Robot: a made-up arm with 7 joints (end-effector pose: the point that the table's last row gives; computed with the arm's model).
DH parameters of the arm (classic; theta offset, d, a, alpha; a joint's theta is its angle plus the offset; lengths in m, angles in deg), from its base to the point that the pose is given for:
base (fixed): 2.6 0 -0.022 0
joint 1: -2.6 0.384 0.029 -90
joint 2: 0 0.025 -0.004 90
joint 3: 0 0.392 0.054 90
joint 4: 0 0.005 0.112 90
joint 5: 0 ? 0.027 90
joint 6: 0 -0.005 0.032 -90
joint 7: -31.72 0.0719 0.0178 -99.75
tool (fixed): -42.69 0.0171 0 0
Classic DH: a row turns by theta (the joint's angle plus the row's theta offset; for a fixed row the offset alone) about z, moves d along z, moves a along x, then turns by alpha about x.
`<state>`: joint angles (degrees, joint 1 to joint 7).
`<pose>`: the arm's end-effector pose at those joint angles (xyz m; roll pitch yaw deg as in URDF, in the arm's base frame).
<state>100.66 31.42 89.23 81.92 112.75 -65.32 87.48</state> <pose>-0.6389 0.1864 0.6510 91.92 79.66 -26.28</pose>
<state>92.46 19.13 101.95 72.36 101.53 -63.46 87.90</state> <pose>-0.6044 0.0827 0.6763 -174.87 69.57 75.61</pose>
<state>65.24 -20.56 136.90 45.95 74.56 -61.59 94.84</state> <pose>-0.5400 -0.0751 0.3993 167.82 7.80 92.20</pose>
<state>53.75 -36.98 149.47 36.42 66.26 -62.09 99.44</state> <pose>-0.4680 -0.0225 0.2306 147.48 -5.84 95.95</pose>
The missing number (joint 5, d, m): 0.489
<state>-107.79 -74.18 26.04 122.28 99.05 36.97 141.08</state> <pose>0.3828 0.4959 0.9919 -162.79 -4.51 -36.38</pose>
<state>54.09 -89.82 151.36 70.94 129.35 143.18 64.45</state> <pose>-0.4035 -0.1285 -0.1017 -66.62 19.87 -48.98</pose>
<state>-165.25 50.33 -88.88 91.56 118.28 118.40 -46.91</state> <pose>-0.6260 0.3837 0.6996 108.56 -22.35 -157.61</pose>
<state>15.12 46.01 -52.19 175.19 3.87 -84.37 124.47</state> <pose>0.5328 0.2454 1.0730 -14.82 -61.33 -163.12</pose>
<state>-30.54 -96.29 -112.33 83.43 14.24 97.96 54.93</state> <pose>-0.5646 -0.2639 0.1003 -138.50 14.50 -50.21</pose>
